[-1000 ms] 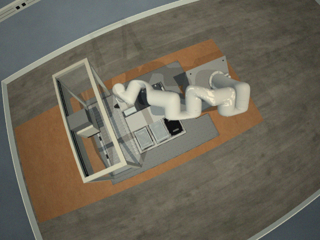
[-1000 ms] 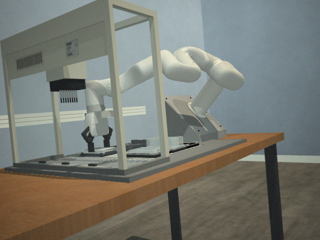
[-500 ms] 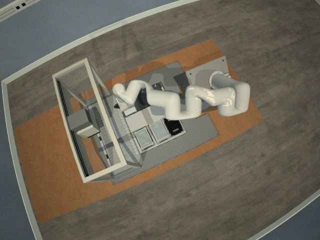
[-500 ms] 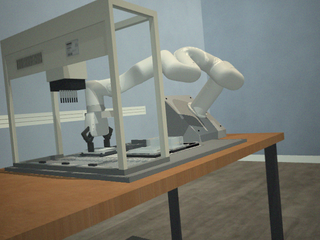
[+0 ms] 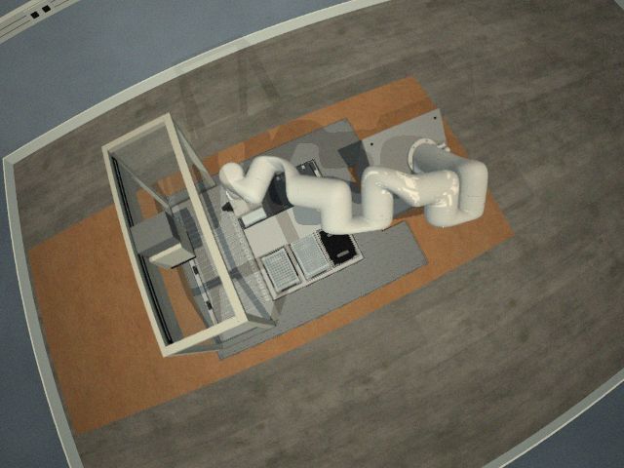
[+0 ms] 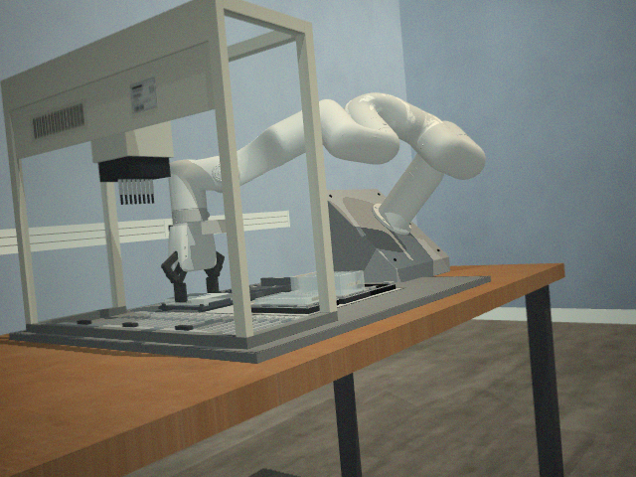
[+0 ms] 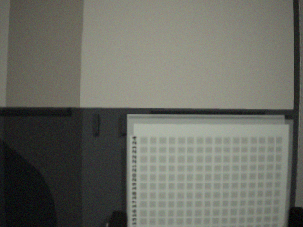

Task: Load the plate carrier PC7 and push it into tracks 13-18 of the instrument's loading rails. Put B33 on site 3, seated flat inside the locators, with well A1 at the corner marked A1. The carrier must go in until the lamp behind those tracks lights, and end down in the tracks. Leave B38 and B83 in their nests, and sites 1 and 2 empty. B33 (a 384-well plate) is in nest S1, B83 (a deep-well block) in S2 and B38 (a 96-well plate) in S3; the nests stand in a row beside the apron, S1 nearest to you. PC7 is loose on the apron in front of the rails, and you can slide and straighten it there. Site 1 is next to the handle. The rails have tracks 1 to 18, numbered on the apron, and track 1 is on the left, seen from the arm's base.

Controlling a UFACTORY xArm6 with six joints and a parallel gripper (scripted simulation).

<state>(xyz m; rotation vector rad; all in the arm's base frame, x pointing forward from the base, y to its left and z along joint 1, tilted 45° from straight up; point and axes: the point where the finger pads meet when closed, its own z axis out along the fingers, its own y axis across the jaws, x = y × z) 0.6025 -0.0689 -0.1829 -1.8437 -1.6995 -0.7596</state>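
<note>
Right now the 384-well plate B33 is 1 cm below my hand. Also, from my hand: 96-well plate B38: 26 cm to the left, 1 cm below, 1 cm ahead; plate carrier PC7: 11 cm behind, 1 cm to the left, 1 cm below; deep-well block B83: 27 cm to the left, 10 cm behind.
</note>
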